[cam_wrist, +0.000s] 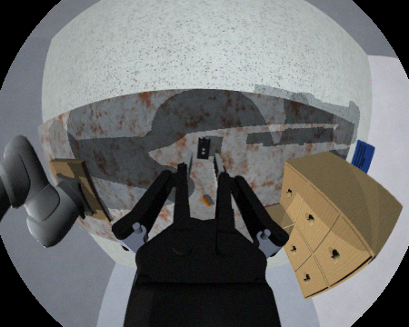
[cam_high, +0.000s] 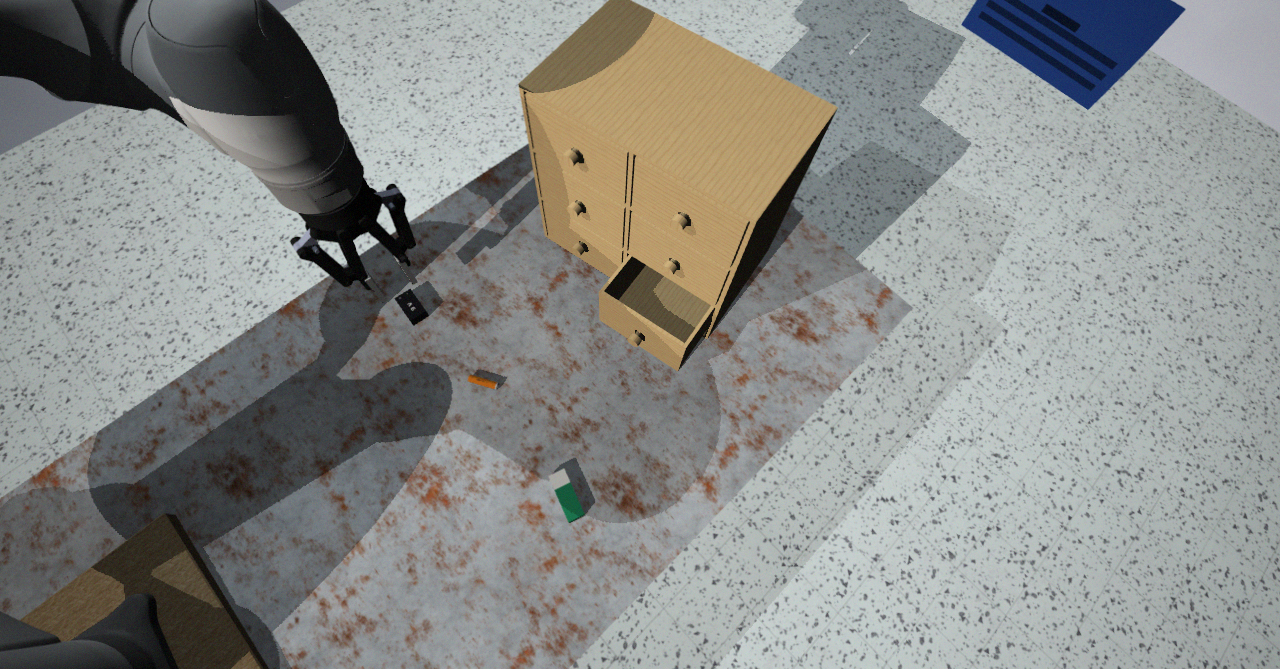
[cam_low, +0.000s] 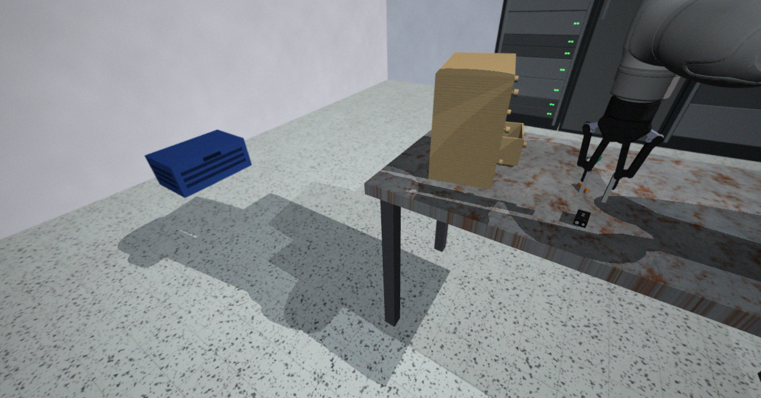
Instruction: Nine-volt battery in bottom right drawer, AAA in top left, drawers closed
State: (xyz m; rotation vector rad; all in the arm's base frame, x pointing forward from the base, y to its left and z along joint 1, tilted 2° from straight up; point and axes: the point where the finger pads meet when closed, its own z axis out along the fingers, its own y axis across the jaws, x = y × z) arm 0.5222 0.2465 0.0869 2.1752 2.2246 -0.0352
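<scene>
The black nine-volt battery lies 1 cm to the left of my hand and 10 cm below it. The rest, counted from my hand: green-and-white nine-volt battery (3 cm ahead, 36 cm to the right, 10 cm below); orange AAA battery (3 cm ahead, 16 cm to the right, 10 cm below).
</scene>
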